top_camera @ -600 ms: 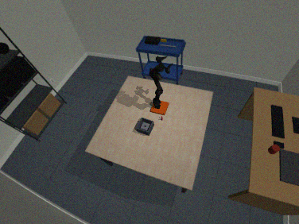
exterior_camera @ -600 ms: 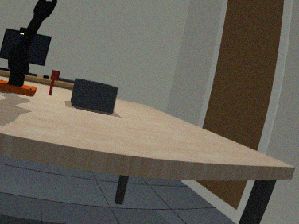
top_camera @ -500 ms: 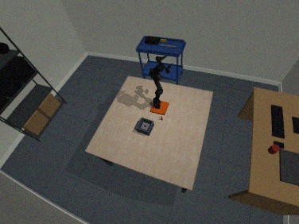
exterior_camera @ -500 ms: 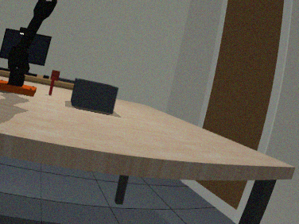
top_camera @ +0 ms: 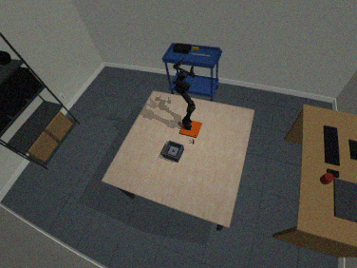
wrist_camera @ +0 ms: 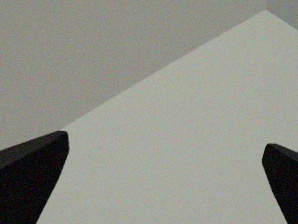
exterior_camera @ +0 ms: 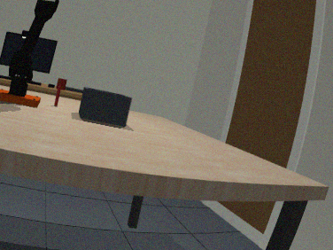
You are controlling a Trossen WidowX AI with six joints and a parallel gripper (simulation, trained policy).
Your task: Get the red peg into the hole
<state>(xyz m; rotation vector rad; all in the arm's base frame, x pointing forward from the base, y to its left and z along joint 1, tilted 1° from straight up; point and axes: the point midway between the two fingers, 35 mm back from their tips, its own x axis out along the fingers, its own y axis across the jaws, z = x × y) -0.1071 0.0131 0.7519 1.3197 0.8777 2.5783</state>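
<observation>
Now: gripper tip 760 mm above the red peg, 290 mm short of it and 70 mm to the right of it. Also, from my gripper tip: grey plate 750 mm below, 450 mm ahead, 100 mm to the right; grey box 770 mm below, 450 mm ahead, 100 mm to the right.
</observation>
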